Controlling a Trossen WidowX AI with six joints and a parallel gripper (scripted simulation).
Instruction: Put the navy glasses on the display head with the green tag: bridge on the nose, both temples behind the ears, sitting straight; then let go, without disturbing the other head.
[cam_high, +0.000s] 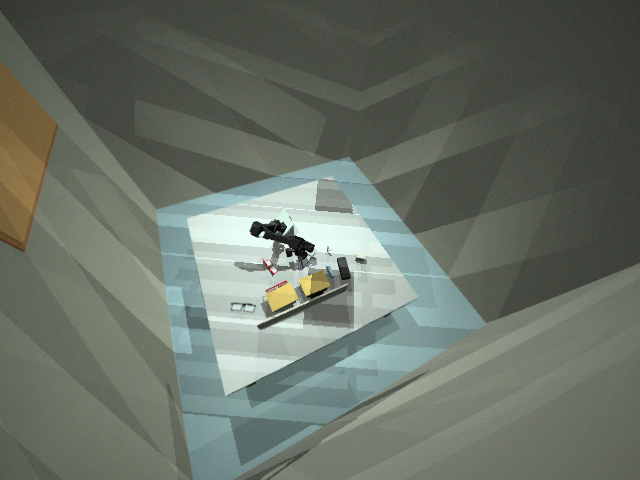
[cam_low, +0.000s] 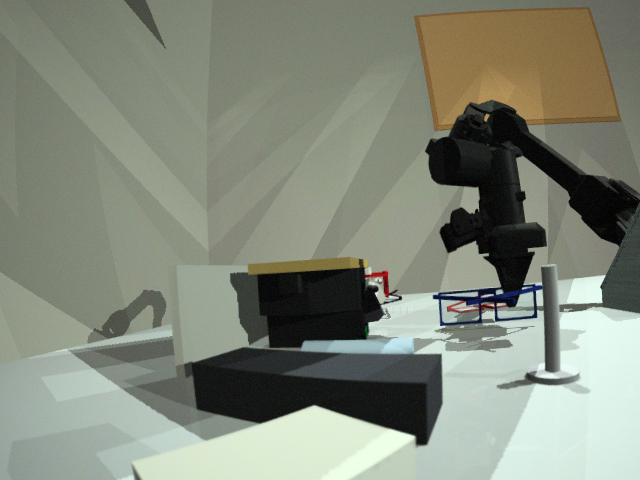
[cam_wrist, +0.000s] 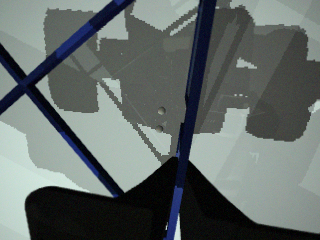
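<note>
My gripper tip is now 200 mm to the right of the grey stand post and 60 mm short of it. The rest, counted from my gripper tip: light blue cylinder: 210 mm ahead, 130 mm to the left, 10 mm below; dark block: 240 mm ahead, 220 mm to the left, 10 mm below; white board: 340 mm ahead, 160 mm to the right, 30 mm above.
</note>
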